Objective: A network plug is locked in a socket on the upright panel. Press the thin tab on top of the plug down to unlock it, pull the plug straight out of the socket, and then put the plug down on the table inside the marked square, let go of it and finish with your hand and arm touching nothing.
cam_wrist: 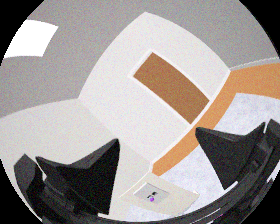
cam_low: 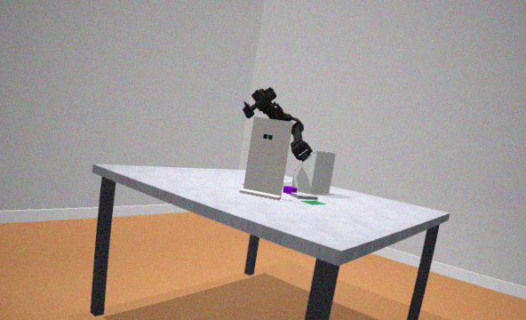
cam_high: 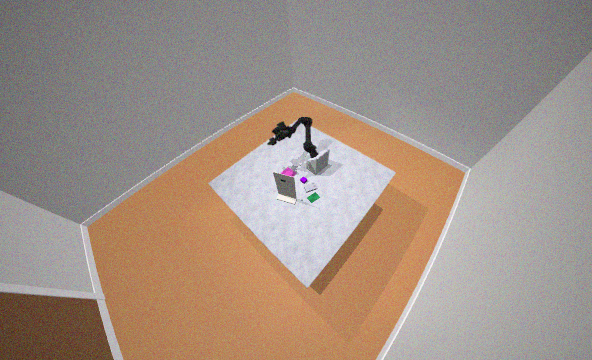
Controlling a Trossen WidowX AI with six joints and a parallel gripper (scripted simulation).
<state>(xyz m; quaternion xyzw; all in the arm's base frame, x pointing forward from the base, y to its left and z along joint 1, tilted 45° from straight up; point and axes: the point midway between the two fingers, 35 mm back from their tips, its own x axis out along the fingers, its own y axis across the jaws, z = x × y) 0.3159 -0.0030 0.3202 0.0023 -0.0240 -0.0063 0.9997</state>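
Right now the purple plug is 120 mm ahead of my gripper tip, 220 mm to the left of it and 180 mm below it. Round my gripper tip: grey panel: 140 mm ahead, 220 mm to the left, 280 mm below; then magenta patch: 70 mm behind, 70 mm to the left, 430 mm below.
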